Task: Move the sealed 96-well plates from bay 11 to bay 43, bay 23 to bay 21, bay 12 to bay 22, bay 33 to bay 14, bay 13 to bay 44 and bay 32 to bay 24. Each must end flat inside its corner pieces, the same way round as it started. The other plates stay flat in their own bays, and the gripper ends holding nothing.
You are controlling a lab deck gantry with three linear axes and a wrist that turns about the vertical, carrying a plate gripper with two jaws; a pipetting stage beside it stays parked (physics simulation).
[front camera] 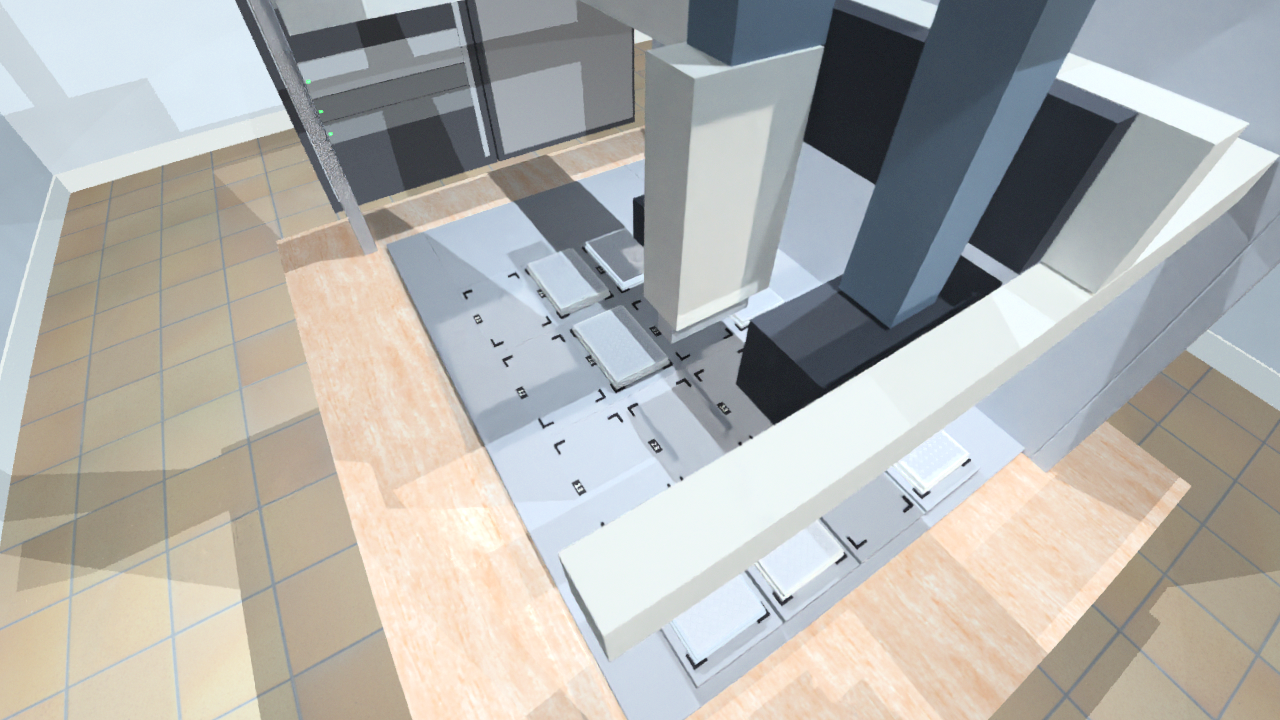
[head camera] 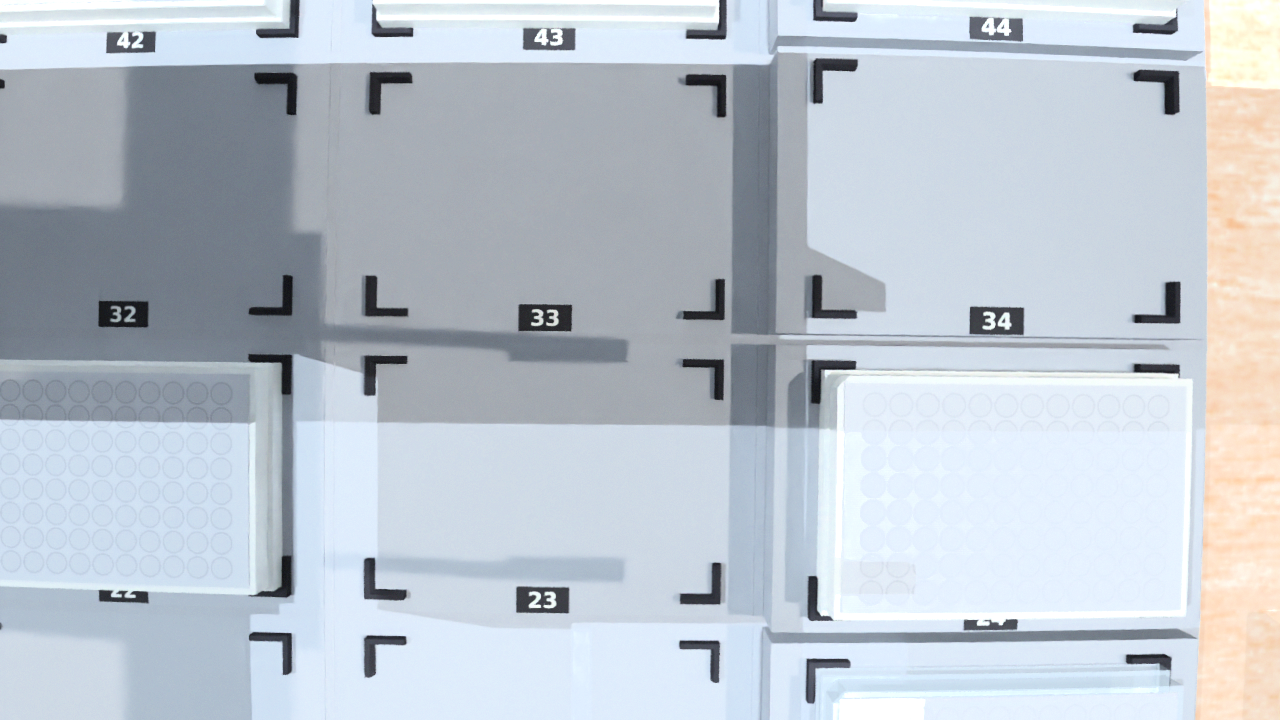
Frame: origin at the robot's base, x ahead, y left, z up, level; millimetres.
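Seen in the pictures: robot's base, origin of the base link: [front camera: 465,294].
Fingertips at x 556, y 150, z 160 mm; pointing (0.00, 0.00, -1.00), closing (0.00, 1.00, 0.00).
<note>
Offsets run from my fingertips to a thing's middle. "*": to the spot under its first point.
Sealed plates sit inside the corner pieces of bay 21 @(* dx -488, dy -5, dz -146 mm) [front camera: 565,279], bay 22 @(* dx -325, dy -6, dz -146 mm) [front camera: 617,344] [head camera: 116,492], bay 24 @(* dx +42, dy -6, dz -131 mm) [front camera: 799,559] [head camera: 1011,501], bay 14 @(* dx +43, dy -109, dz -131 mm) [front camera: 720,617] [head camera: 1029,705] and bay 44 @(* dx +40, dy +210, dz -131 mm) [front camera: 932,458] [head camera: 993,7]. A plate @(* dx -164, dy +173, dz -151 mm) [head camera: 547,10] in bay 43 is cut off by the head view's top edge. Bays 11, 12, 13, 23, 32 and 33 hold no plate. My gripper [front camera: 805,349] hangs above the deck, its jaws hidden behind its body and the beam. The two jaw shadows beside bay 23 lie closer together than a plate's width, with no plate shadow between. It looks shut on nothing.
Other plates lie in bay 31 @(* dx -493, dy +88, dz -146 mm) [front camera: 614,257] and bay 42 @(* dx -276, dy +208, dz -146 mm) [front camera: 756,308] [head camera: 125,10]. Bay 34 @(* dx -2, dy +108, dz -146 mm) [head camera: 993,188] holds no plate. The white pipetting stage [front camera: 729,197] stands behind the gripper. A long white beam [front camera: 805,465] crosses the front view and hides part of the deck.
</note>
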